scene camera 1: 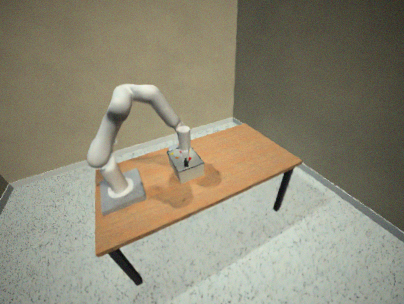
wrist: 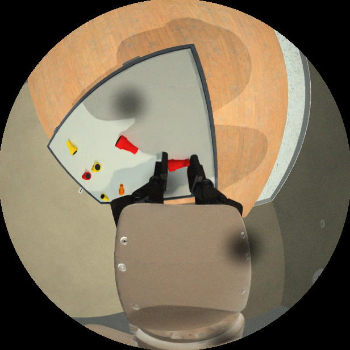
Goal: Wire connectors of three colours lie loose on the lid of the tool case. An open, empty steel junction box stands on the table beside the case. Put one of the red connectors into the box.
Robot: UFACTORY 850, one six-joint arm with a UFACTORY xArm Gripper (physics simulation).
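Note:
The tool case (scene camera 1: 192, 173) (wrist: 170, 90) has a grey lid with a dark rim. My gripper (scene camera 1: 186, 162) (wrist: 177, 161) is low over the lid near its edge, with its black fingers shut on a red connector (wrist: 178, 164), which spans the gap between them. A larger-looking red connector (wrist: 127, 144) lies to the left, and another red connector (wrist: 87, 176) is at the far left of the lid in the wrist view. The junction box (scene camera 1: 172, 147) shows small and pale behind the case in the scene view; it does not show in the wrist view.
Yellow connectors (wrist: 72, 147) (wrist: 96, 167) (wrist: 104, 197) and an orange connector (wrist: 121, 189) lie on the left part of the lid in the wrist view. The case stands on the wooden table (scene camera 1: 250, 155). The arm's base plate (scene camera 1: 137, 182) is at the table's left end.

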